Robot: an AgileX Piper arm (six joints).
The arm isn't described. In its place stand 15 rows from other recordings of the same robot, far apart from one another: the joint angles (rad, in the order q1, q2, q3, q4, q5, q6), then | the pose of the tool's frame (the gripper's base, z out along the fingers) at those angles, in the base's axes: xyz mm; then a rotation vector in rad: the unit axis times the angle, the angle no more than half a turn.
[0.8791 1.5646 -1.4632 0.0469 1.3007 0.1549] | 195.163 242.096 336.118 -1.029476 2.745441 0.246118
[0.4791 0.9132 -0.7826 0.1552 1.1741 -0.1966] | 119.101 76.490 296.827 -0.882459 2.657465 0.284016
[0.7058 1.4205 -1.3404 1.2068 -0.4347 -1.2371] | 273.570 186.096 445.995 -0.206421 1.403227 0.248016
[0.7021 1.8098 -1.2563 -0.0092 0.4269 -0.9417] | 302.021 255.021 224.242 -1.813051 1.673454 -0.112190
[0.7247 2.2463 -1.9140 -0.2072 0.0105 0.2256] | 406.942 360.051 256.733 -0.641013 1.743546 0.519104
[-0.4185 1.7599 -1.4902 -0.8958 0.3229 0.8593] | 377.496 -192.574 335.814 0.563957 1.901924 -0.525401
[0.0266 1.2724 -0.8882 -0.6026 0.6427 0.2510] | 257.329 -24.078 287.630 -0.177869 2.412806 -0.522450
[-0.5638 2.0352 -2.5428 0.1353 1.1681 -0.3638] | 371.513 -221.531 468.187 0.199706 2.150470 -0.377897
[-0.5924 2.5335 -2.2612 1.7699 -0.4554 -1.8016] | 461.940 -358.194 205.281 0.846458 1.708303 -0.825759
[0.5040 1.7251 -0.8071 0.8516 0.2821 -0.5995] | 265.301 168.080 149.967 -0.438176 2.616736 0.531906
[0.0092 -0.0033 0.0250 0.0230 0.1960 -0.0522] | 56.465 0.927 187.198 -0.036378 1.700865 -0.011445
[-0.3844 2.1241 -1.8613 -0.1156 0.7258 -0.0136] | 450.265 -189.658 249.849 0.385579 2.459822 -0.301529
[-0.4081 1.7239 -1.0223 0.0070 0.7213 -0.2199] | 293.885 -126.610 181.129 0.280706 2.901189 -0.099048
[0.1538 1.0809 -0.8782 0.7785 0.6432 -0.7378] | 212.185 71.677 336.308 -0.485520 2.102790 0.520271
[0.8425 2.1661 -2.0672 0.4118 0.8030 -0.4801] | 315.786 393.449 293.486 -1.306529 2.011168 0.659632
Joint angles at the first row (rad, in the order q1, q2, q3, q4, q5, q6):
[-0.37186 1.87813 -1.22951 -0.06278 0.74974 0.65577]
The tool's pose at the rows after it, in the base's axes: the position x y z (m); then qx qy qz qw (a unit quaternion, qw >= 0):
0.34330, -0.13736, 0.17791, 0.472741, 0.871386, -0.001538, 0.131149
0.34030, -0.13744, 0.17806, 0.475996, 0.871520, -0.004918, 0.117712
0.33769, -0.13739, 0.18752, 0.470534, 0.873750, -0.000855, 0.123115
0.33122, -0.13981, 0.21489, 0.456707, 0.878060, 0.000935, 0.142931
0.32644, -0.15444, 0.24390, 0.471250, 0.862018, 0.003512, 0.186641
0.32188, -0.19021, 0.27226, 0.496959, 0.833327, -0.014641, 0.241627
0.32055, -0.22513, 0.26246, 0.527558, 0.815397, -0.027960, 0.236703
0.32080, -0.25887, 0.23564, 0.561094, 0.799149, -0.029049, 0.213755
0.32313, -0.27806, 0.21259, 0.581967, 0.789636, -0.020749, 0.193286
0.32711, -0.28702, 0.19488, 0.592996, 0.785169, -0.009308, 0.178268
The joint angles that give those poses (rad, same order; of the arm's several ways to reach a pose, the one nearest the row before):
[-0.37187 1.87816 -1.23035 -0.05209 0.75014 0.65576]
[-0.37417 1.87599 -1.23036 -0.05548 0.78015 0.66051]
[-0.37898 1.85065 -1.23259 -0.04164 0.79528 0.63450]
[-0.39374 1.78654 -1.25296 -0.03016 0.83866 0.58244]
[-0.43787 1.73776 -1.29575 -0.02146 0.84087 0.57399]
[-0.52541 1.73120 -1.38482 -0.04659 0.82426 0.57321]
[-0.60271 1.80179 -1.44360 -0.05634 0.82090 0.57415]
[-0.67197 1.90555 -1.49484 -0.04357 0.81398 0.57526]
[-0.70778 1.98714 -1.53503 -0.01797 0.81489 0.57223]
[-0.72189 2.04540 -1.56211 0.01103 0.81588 0.56571]

